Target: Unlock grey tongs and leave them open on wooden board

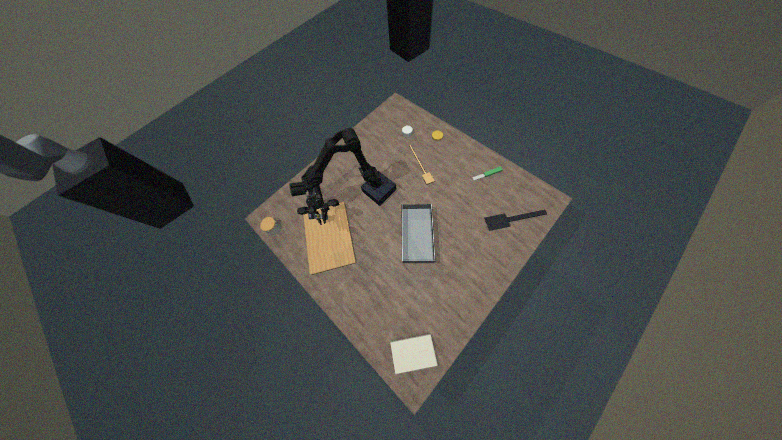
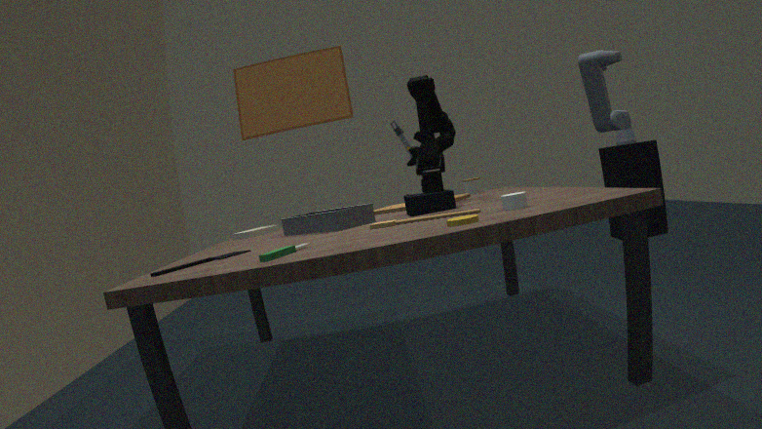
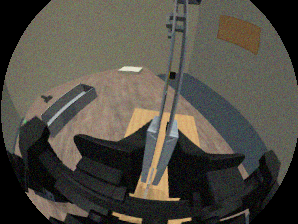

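My gripper tip is now 16 cm above the wooden board, 3 cm to the left of it and 1 cm past it. From my gripper tip the other things lie so: roasting tin: 34 cm to the left, 30 cm ahead, 14 cm below; white pad: 69 cm ahead, 16 cm below, 4 cm to the right; jar: 26 cm behind, 23 cm to the right, 13 cm below.
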